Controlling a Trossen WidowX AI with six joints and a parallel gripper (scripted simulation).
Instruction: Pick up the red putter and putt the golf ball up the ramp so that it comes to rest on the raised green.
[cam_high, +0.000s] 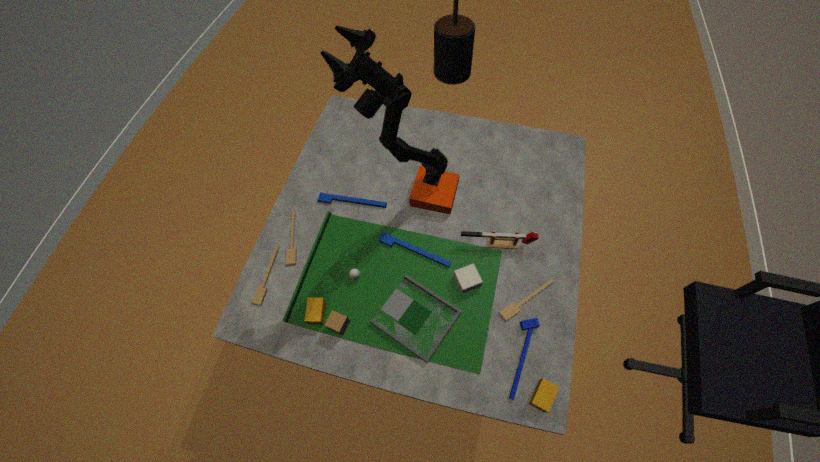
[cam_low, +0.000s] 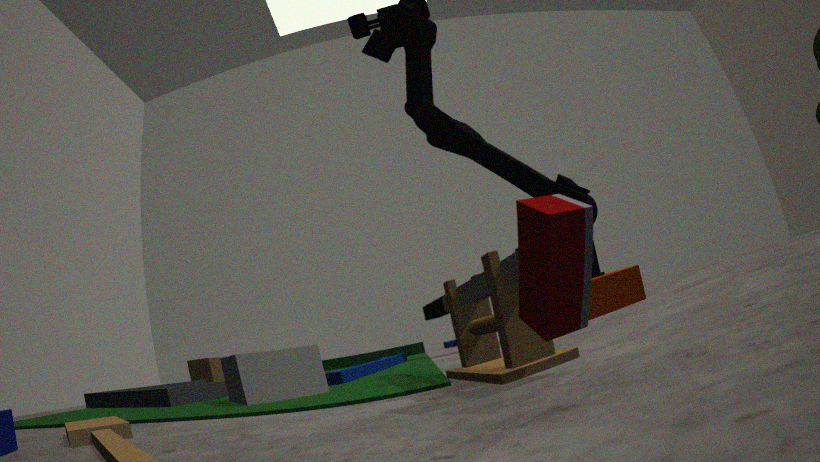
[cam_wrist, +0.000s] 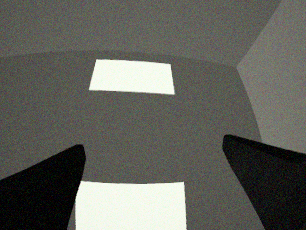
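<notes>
My gripper tip is now 1 cm short of the red putter, 55 cm to the right of it and 74 cm above it. The rest, counted from my gripper tip: white block: 21 cm ahead, 47 cm to the left, 77 cm below; brown block: 51 cm ahead, 8 cm to the left, 76 cm below; white golf ball: 31 cm ahead, 6 cm to the left, 77 cm below.
</notes>
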